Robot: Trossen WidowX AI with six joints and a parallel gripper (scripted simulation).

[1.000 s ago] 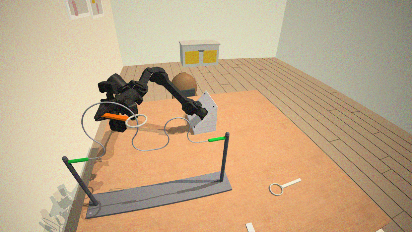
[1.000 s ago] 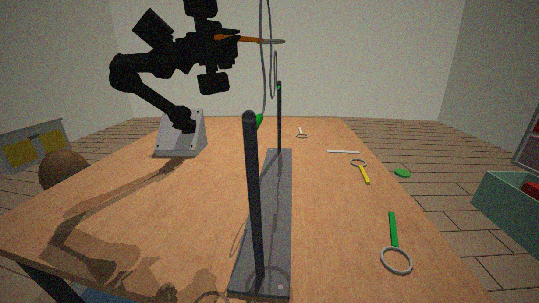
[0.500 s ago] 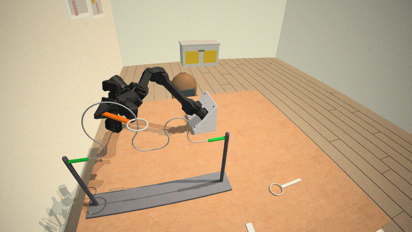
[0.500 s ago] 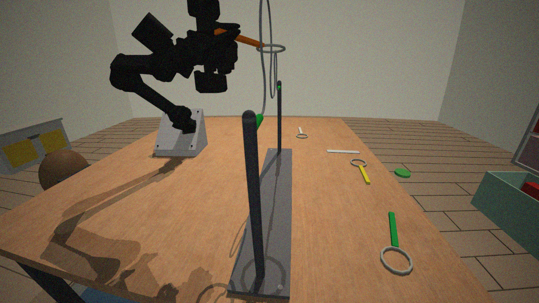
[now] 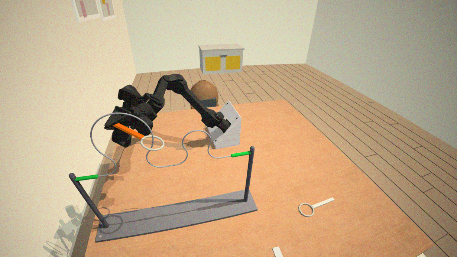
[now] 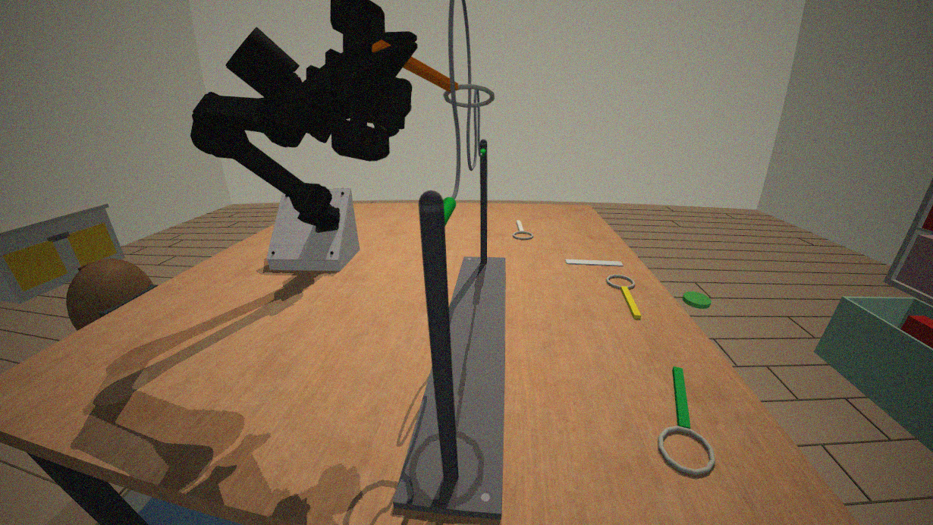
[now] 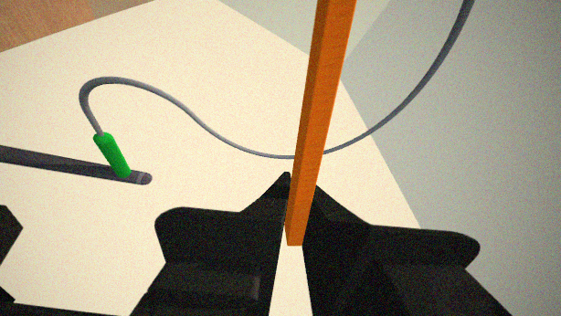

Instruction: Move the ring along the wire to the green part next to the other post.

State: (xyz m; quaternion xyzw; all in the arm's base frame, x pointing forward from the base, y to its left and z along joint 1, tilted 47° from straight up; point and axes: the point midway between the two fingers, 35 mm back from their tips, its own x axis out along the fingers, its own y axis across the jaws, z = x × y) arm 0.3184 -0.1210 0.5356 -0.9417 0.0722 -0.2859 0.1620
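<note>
The orange-handled ring lies 8 cm to the left of my gripper tip, 3 cm below it and 3 cm ahead of it. Round my gripper tip: white strip (43 cm below, 42 cm to the left, 39 cm ahead); then green-handled ring (43 cm below, 32 cm ahead, 9 cm to the right); then ring with handle (43 cm below, 40 cm ahead, 26 cm to the left).
</note>
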